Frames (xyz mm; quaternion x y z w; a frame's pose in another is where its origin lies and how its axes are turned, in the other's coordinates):
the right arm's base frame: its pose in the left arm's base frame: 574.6 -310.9 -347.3 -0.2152 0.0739 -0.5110 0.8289
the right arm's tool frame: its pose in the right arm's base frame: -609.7 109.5 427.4 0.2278 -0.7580 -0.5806 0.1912
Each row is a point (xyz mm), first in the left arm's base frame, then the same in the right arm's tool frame.
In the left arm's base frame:
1: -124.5 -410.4 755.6
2: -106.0 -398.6 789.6
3: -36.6 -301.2 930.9
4: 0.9 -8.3 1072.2
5: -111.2 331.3 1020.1
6: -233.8 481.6 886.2
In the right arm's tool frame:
1: 291.5 -40.0 -1286.7
2: 288.4 -0.3 -1293.8
3: 306.7 183.9 -1290.7
4: 451.8 444.6 -1156.2
5: 709.9 512.3 -912.4
6: 864.5 425.0 -757.5

